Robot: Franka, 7 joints.
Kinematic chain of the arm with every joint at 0, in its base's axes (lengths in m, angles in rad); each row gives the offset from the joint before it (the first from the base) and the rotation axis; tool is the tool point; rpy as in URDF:
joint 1: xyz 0 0 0.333 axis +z
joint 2: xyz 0 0 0 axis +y
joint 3: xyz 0 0 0.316 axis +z
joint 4: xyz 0.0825 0 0 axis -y
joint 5: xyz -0.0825 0 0.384 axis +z
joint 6: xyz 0 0 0 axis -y
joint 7: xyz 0.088 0 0 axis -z
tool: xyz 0 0 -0.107 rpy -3.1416 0 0
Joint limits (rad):
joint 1: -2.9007..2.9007
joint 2: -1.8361..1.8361
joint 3: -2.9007..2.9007
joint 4: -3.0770..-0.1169
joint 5: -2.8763..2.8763
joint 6: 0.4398..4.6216
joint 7: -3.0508..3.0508
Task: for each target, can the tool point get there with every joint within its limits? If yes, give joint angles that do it. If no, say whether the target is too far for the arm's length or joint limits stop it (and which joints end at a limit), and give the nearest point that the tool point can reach.
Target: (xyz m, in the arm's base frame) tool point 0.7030 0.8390 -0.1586
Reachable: no: too far | nearest point 0.5026 0.5999 -0.0185 | short by 0.342 m
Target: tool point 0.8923 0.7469 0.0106
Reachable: no: too far | nearest point 0.6340 0.5307 0.1039 | short by 0.350 m
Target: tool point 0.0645 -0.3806 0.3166
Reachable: yes | joints -1.8581 0.0689 0.1801 -2.8102 -0.8574 4.0106 1.5876
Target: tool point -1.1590 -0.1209 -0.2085
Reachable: no: too far | nearest point -0.7738 -0.0807 -0.0285 | short by 0.427 m
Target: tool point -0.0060 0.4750 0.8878
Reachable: yes | joints -0.5392 -1.1871 0.7798 -1.6807 0.0901 3.2070 0.2172
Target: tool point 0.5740 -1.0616 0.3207
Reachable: no: too far | nearest point 0.4080 -0.7546 0.3243 | short by 0.349 m
